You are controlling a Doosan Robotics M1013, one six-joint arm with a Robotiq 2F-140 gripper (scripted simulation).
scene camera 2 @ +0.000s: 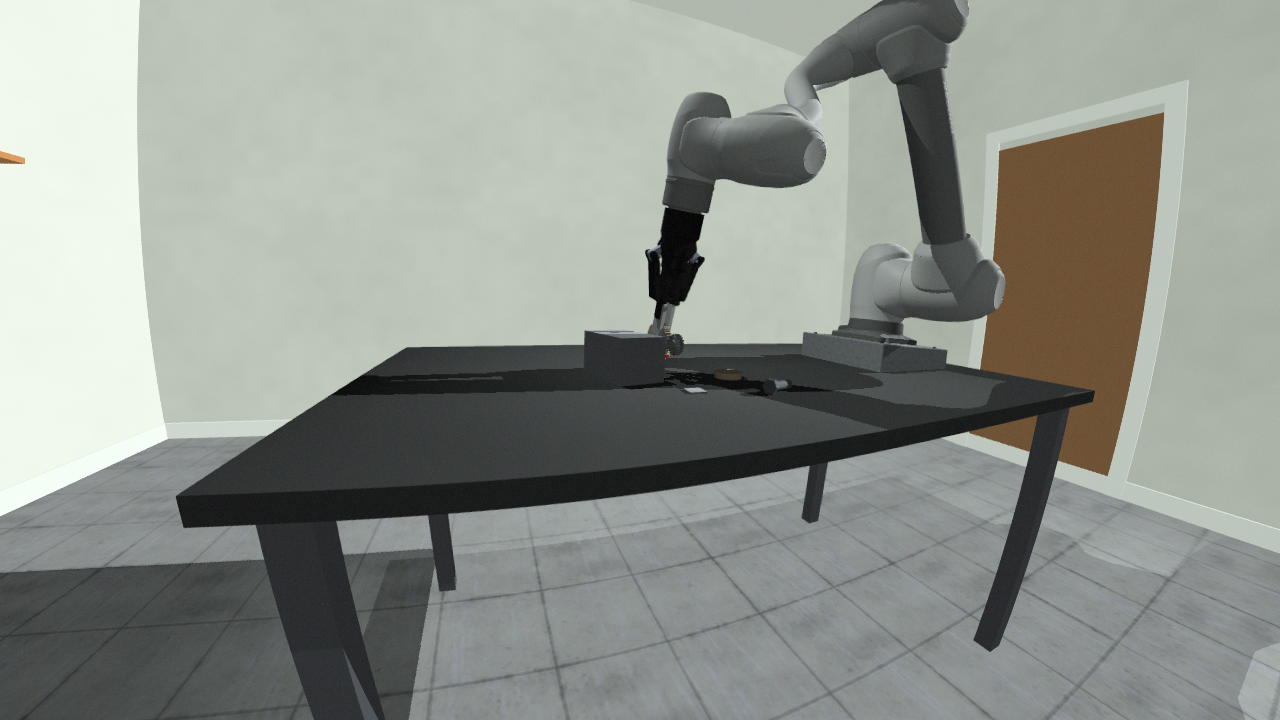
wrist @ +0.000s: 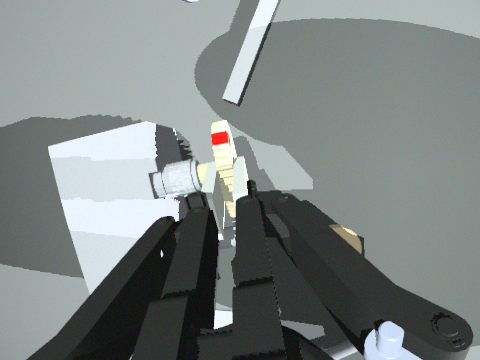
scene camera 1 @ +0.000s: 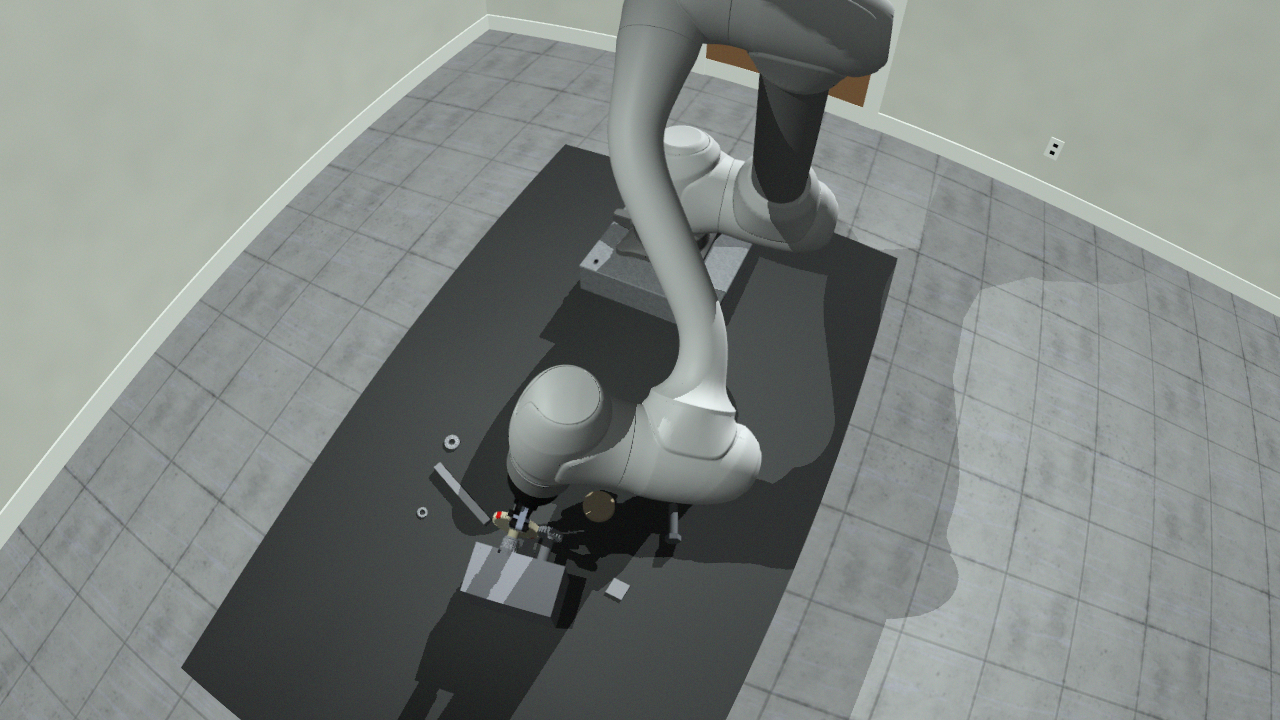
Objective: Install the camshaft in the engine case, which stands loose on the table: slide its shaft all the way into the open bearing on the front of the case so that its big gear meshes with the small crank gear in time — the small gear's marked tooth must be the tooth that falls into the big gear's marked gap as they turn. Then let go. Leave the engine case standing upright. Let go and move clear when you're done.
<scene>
grey engine case: scene camera 2 625, 358; wrist; scene camera 1
same spot on grey engine case: (wrist: 113, 185) = (scene camera 1: 494, 570)
</scene>
